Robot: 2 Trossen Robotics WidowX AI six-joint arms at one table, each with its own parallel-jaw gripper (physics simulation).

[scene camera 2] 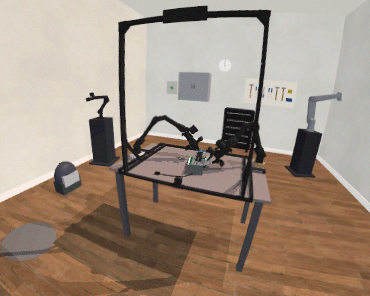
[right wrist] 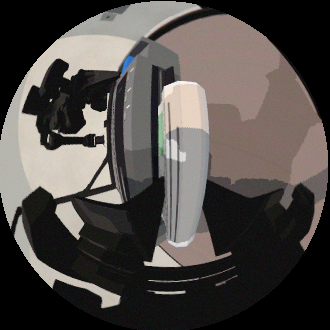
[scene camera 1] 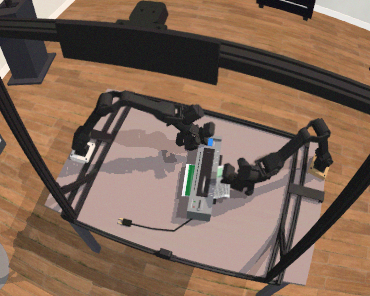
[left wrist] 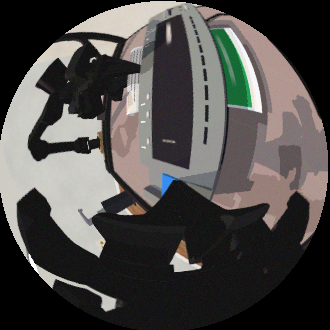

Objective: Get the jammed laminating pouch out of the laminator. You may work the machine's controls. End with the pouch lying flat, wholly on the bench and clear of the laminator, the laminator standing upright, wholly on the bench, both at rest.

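Frame: origin at the left arm's base, x ahead, y left, z up, level; centimetres.
Seen in the pictures: left gripper, between the fingertips: [scene camera 2: 199,150] [right wrist: 119,74] [scene camera 1: 207,144] [left wrist: 175,183]; right gripper, between the fingertips: [right wrist: 180,180] [scene camera 1: 223,183]; left arm's base, origin of its link: [scene camera 2: 137,152] [right wrist: 103,139] [scene camera 1: 82,150]; right arm's base, origin of its link: [scene camera 2: 259,162] [scene camera 1: 320,165] [left wrist: 98,142].
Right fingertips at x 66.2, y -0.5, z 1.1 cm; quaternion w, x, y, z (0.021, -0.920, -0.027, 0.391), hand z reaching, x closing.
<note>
Offsets run from my right fingertips to a thing's top centre. "spot": to the spot under its first point. Level surfaces: height alone.
The grey laminator [scene camera 1: 200,212] [scene camera 2: 194,169] [left wrist: 215,120] [right wrist: 142,105] stands upright mid-bench. The pouch [scene camera 1: 189,180] [left wrist: 237,75] [right wrist: 187,145] runs through it: a green, white-edged part sticks out on the left in scene camera 1, and a pale striped part on the right. My right gripper [right wrist: 180,180] is shut on that pale part, close beside the laminator. The held part looks curved in the right wrist view. My left gripper [left wrist: 175,183] is shut and empty at the blue control @[dx -9.4, dy +16.7, dz +3.5 cm] [scene camera 1: 210,142] [left wrist: 168,183] at the laminator's far end; whether it touches is hidden.
A black cord with a plug @[spot: dx -34.9, dy -26.9, dz -3.0 cm] [scene camera 1: 124,222] [scene camera 2: 157,173] lies on the bench @[dz -4.5 cm] [scene camera 1: 145,200], running from the laminator's near end. Black frame rails border the bench, with a rail [scene camera 1: 120,237] along its near edge and uprights at the corners.
</note>
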